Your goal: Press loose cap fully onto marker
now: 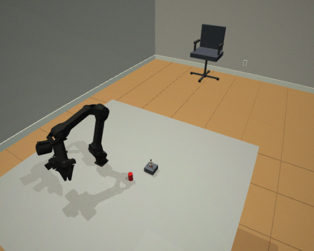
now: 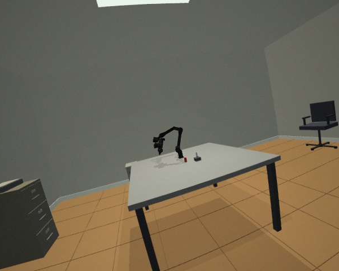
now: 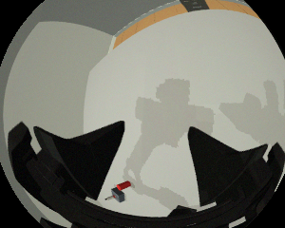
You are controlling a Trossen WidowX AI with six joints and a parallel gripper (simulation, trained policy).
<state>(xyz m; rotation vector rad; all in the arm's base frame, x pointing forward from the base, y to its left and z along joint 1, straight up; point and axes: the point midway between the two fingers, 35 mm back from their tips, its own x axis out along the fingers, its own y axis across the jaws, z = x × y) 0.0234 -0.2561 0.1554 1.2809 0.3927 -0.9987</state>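
Right now the red cap is 25 cm to the left of my gripper tip, 20 cm ahead of it and 11 cm below it. Round my gripper tip: grey holder block 37 cm to the left, 26 cm ahead, 11 cm below.
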